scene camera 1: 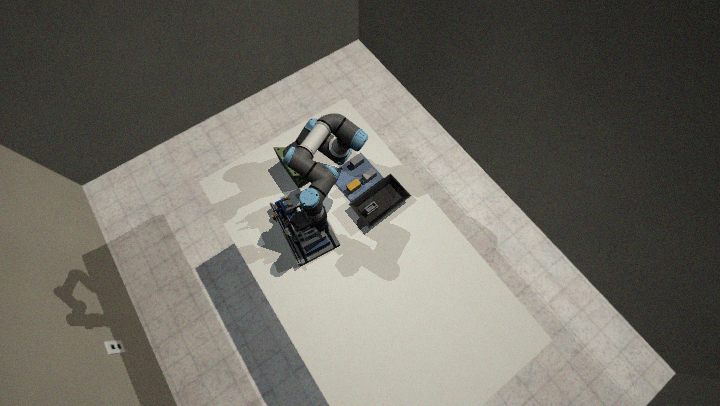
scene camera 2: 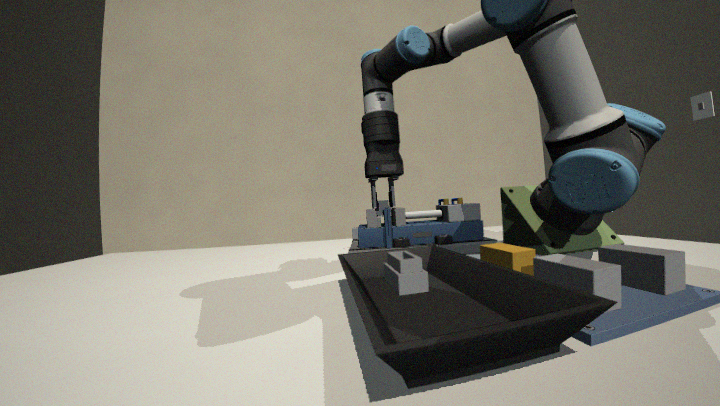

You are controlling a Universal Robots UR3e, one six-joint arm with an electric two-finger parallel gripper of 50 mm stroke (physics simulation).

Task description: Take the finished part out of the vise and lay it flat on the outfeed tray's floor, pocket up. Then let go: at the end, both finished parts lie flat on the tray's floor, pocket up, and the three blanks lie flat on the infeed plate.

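Frame: origin at the arm's base, x right, y ahead, z up, level; metres.
Seen in the pictures: gripper, fingertip midpoint: [scene camera 1: 316,230] [scene camera 2: 383,208]; arm's base at its link origin: [scene camera 2: 562,210].
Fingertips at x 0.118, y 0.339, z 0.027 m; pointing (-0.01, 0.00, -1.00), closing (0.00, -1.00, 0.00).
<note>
Offsets run from my fingertips to a thing's top centre.
My gripper [scene camera 2: 383,204] points straight down at the blue vise @[dx +0.019, dy -0.076, dz +0.001 m] [scene camera 2: 456,233], its fingers shut on the grey finished part @[dx +0.028, dy -0.003, dz +0.017 m] [scene camera 2: 383,203] between the vise's grey jaws. The part's lower portion is hidden behind the near jaws; its pocket does not show. In scene camera 1 the arm covers the fingers. The other finished part @[dx -0.253, dy +0.039, dz -0.051 m] [scene camera 1: 371,207] [scene camera 2: 413,282], grey, lies pocket up in the black outfeed tray [scene camera 1: 389,196] [scene camera 2: 484,353]. An orange blank @[dx -0.257, dy -0.092, dz -0.054 m] [scene camera 1: 353,185] [scene camera 2: 523,262] and two grey blanks @[dx -0.347, dy -0.093, dz -0.054 m] [scene camera 1: 369,175] @[dx -0.345, dy -0.184, dz -0.054 m] [scene camera 1: 356,161] [scene camera 2: 606,284] [scene camera 2: 674,272] lie on the blue infeed plate @[dx -0.300, dy -0.132, dz -0.090 m] [scene camera 2: 650,310].
The outfeed tray's raised walls stand between the vise and the front of scene camera 2. The infeed plate adjoins the tray on the arm's side. A green wedge-shaped bracket [scene camera 1: 279,152] [scene camera 2: 513,219] stands beside the arm's base. Dark low walls surround the vise in scene camera 1.
</note>
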